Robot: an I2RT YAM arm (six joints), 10 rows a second.
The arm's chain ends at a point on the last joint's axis. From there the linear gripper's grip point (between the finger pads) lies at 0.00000 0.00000 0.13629 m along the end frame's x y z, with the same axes.
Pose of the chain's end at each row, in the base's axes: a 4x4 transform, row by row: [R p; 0 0 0 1], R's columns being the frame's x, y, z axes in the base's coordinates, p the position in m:
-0.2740 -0.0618 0.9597 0.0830; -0.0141 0.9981 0.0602 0.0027; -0.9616 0.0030 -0.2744 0.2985; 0 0 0 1
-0.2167 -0.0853 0.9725 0.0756; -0.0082 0.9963 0.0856 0.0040; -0.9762 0.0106 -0.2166 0.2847; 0 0 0 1
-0.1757 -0.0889 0.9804 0.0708; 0.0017 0.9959 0.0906 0.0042; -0.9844 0.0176 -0.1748 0.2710; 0 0 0 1
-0.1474 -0.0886 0.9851 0.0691; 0.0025 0.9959 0.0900 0.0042; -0.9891 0.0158 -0.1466 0.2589; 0 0 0 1
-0.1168 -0.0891 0.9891 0.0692; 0.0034 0.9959 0.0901 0.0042; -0.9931 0.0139 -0.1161 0.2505; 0 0 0 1
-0.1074 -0.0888 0.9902 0.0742; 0.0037 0.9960 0.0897 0.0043; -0.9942 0.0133 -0.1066 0.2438; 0 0 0 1
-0.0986 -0.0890 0.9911 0.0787; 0.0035 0.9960 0.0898 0.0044; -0.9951 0.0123 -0.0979 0.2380; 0 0 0 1
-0.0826 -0.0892 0.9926 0.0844; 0.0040 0.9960 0.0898 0.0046; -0.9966 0.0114 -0.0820 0.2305; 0 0 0 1
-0.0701 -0.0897 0.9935 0.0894; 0.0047 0.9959 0.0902 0.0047; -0.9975 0.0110 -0.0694 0.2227; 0 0 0 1
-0.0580 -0.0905 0.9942 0.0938; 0.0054 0.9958 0.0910 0.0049; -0.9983 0.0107 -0.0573 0.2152; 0 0 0 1
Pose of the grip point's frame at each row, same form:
-0.2740 -0.0618 0.9597 0.2138; -0.0141 0.9981 0.0602 0.0109; -0.9616 0.0030 -0.2744 0.2611; 0 0 0 1
-0.2167 -0.0853 0.9725 0.2081; -0.0082 0.9963 0.0856 0.0157; -0.9762 0.0106 -0.2166 0.2552; 0 0 0 1
-0.1757 -0.0889 0.9804 0.2044; 0.0017 0.9959 0.0906 0.0165; -0.9844 0.0176 -0.1748 0.2472; 0 0 0 1
-0.1474 -0.0886 0.9851 0.2034; 0.0025 0.9959 0.0900 0.0165; -0.9891 0.0158 -0.1466 0.2389; 0 0 0 1
-0.1168 -0.0891 0.9891 0.2040; 0.0034 0.9959 0.0901 0.0165; -0.9931 0.0139 -0.1161 0.2347; 0 0 0 1
-0.1074 -0.0888 0.9902 0.2092; 0.0037 0.9960 0.0897 0.0165; -0.9942 0.0133 -0.1066 0.2293; 0 0 0 1
-0.0986 -0.0890 0.9911 0.2138; 0.0035 0.9960 0.0898 0.0166; -0.9951 0.0123 -0.0979 0.2247; 0 0 0 1
-0.0826 -0.0892 0.9926 0.2197; 0.0040 0.9960 0.0898 0.0168; -0.9966 0.0114 -0.0820 0.2193; 0 0 0 1
-0.0701 -0.0897 0.9935 0.2248; 0.0047 0.9959 0.0902 0.0170; -0.9975 0.0110 -0.0694 0.2132; 0 0 0 1
-0.0580 -0.0905 0.9942 0.2293; 0.0054 0.9958 0.0910 0.0173; -0.9983 0.0107 -0.0573 0.2074; 0 0 0 1

